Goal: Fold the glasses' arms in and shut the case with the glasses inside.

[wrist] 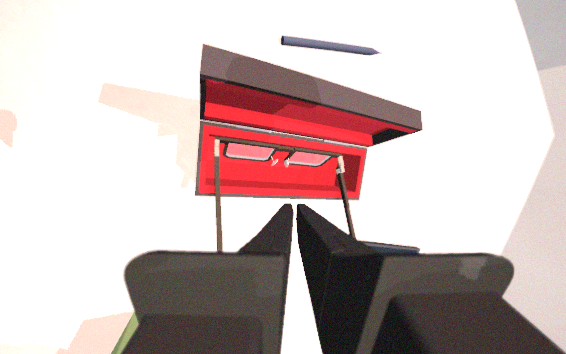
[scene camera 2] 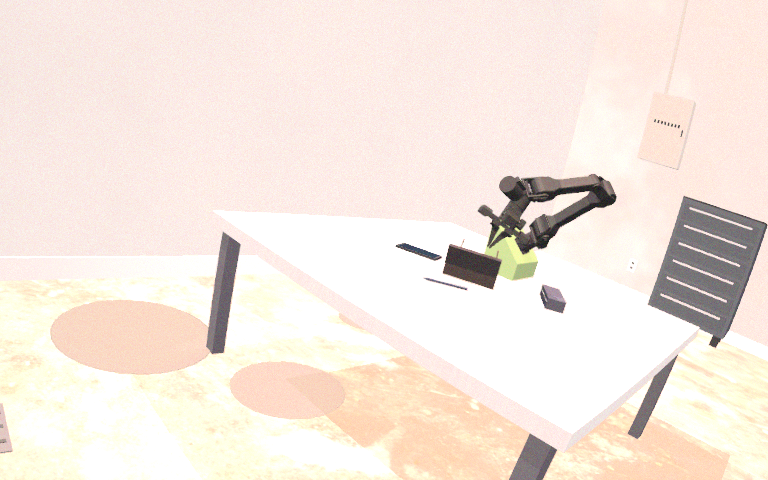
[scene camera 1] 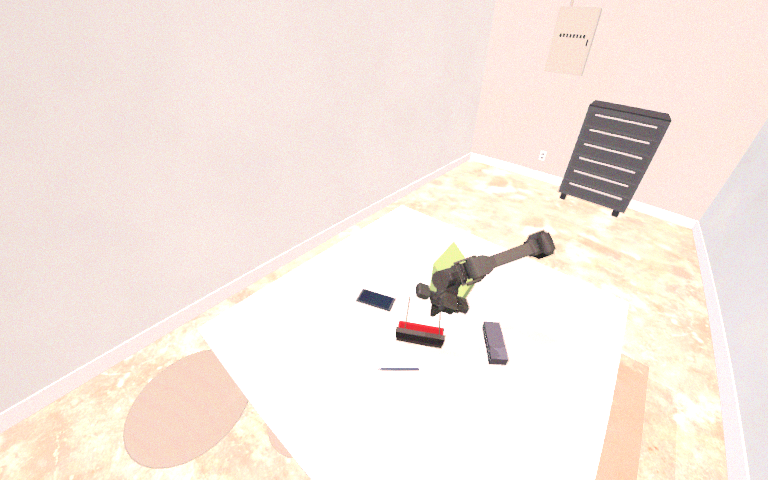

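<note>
The open case stands on the table, dark outside and red inside, its lid raised on the side away from my gripper. The glasses sit with their front in the case's lower half. Both arms are unfolded and stick out over the case's near edge: one arm at the left and the other arm at the right in the wrist view. My gripper is shut and empty, its tips near the case's open side and between the two arms in the wrist view. The fingers hide the arms' ends there.
A phone lies on the gripper's side of the case. A pen lies behind the lid. A dark purple box lies to one side. A green block stands by the arm.
</note>
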